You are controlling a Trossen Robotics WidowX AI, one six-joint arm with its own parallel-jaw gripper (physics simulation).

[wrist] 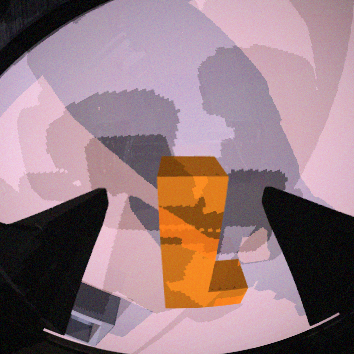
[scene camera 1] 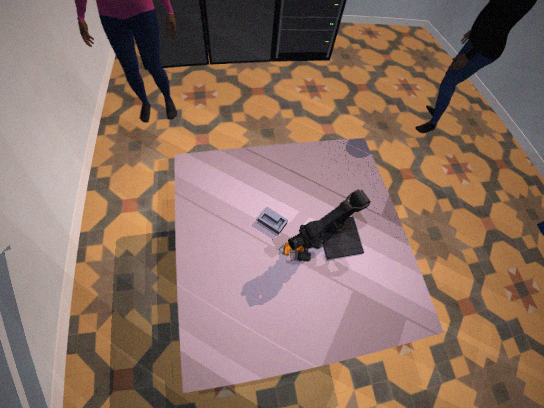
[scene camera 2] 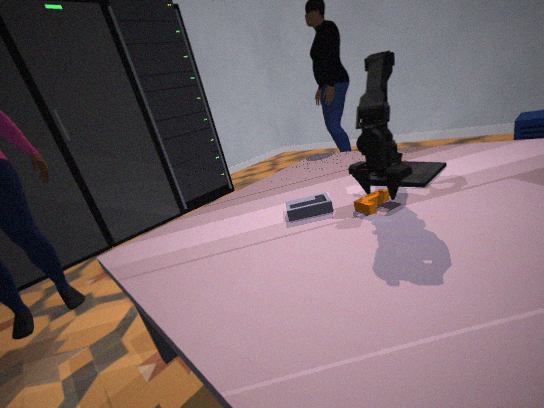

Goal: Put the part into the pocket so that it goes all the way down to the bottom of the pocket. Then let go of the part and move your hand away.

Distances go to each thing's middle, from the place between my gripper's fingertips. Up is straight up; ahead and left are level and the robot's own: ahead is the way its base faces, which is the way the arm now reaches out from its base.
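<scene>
Positions counted from my hand: orange L-shaped block [wrist: 191, 190], 2 cm to the right and 4 cm ahead; grey pocket block [wrist: 93, 314], 20 cm to the right and 9 cm ahead.
</scene>
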